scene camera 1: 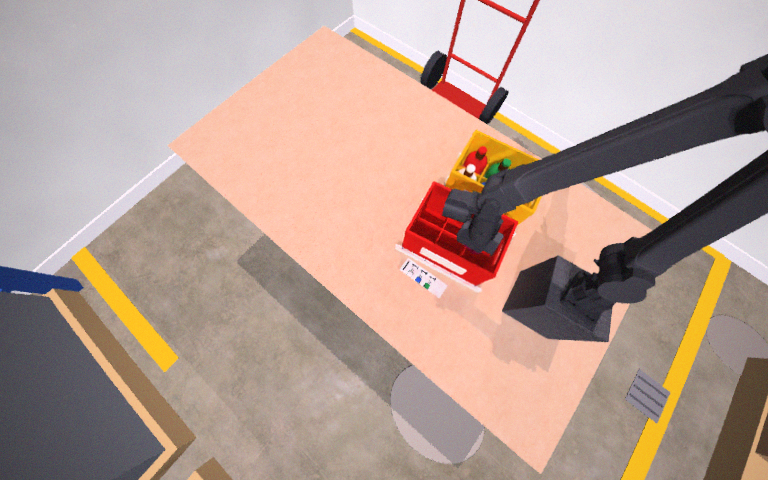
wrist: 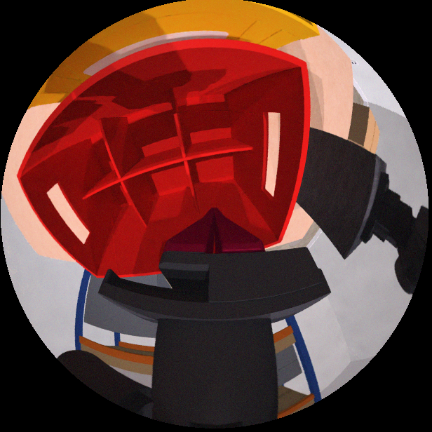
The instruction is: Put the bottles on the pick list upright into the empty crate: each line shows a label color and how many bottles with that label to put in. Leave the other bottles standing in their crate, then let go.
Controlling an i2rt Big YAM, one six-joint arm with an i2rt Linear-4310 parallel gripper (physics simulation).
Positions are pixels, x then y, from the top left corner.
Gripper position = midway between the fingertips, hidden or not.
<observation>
my gripper: scene camera 1 473, 252; wrist 213, 212
</observation>
